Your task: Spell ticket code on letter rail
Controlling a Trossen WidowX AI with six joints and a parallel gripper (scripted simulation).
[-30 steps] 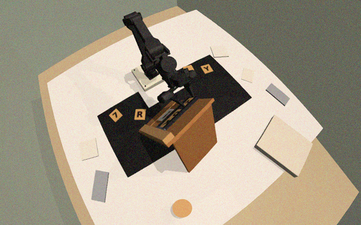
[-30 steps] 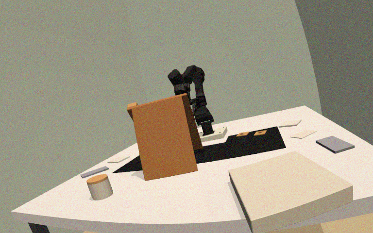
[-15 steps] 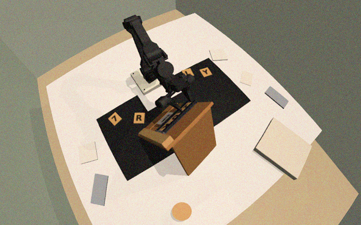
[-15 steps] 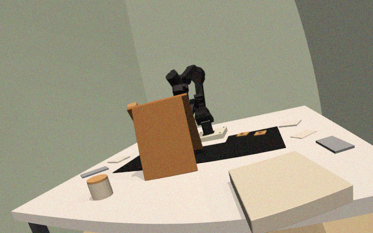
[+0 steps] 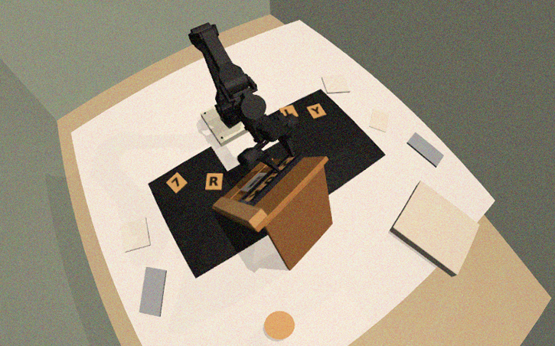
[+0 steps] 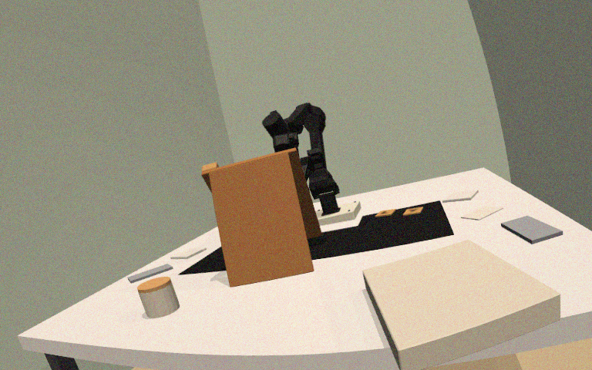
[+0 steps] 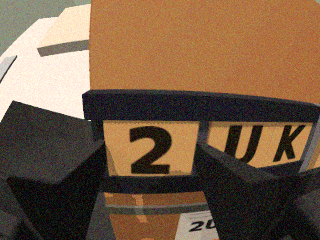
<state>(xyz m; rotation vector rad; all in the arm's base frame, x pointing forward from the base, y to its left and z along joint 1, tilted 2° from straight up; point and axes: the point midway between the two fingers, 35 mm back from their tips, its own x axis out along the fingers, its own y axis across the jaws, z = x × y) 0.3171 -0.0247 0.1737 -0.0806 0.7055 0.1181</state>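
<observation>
The letter tile lies right at my gripper tip. Also, from my gripper tip: black mat (18 cm below, 14 cm behind, 1 cm to the left); k tile (12 cm to the right, 2 cm ahead); white ticket (8 cm to the right, 8 cm below, 5 cm behind).
</observation>
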